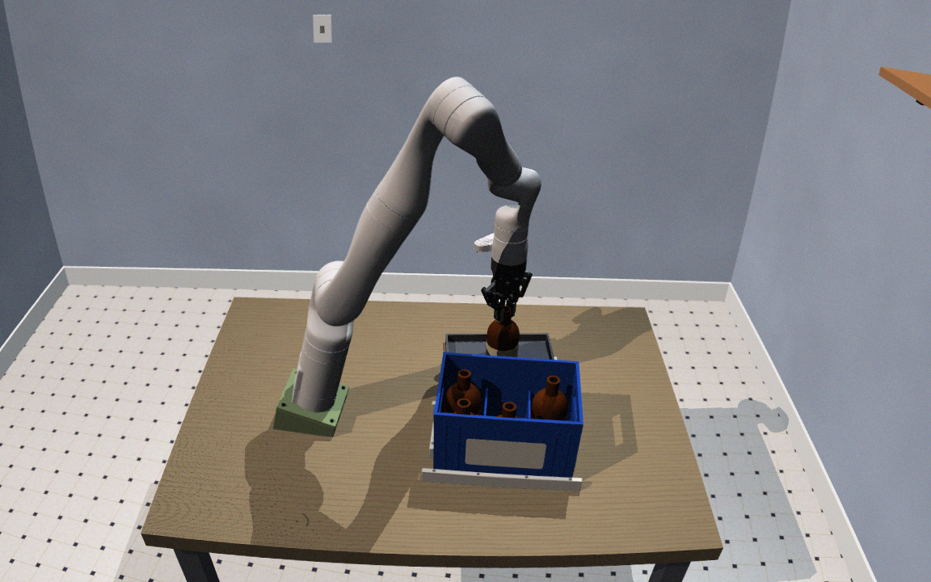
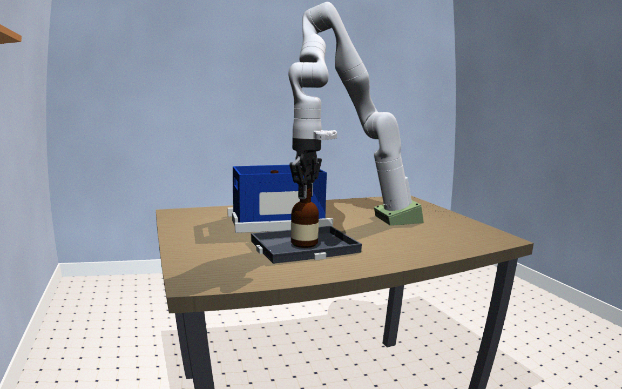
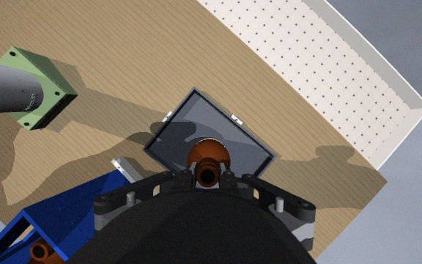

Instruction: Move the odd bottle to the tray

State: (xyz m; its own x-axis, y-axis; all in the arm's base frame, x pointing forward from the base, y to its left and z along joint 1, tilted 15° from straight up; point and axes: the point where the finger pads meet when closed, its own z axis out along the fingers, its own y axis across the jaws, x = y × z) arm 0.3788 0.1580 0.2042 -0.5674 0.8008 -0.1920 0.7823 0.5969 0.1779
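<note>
Right now my hand is 15 cm above the dark grey tray. From my hand the other things lie so: blue crate (3 cm behind, 27 cm to the right, 7 cm below).
</note>
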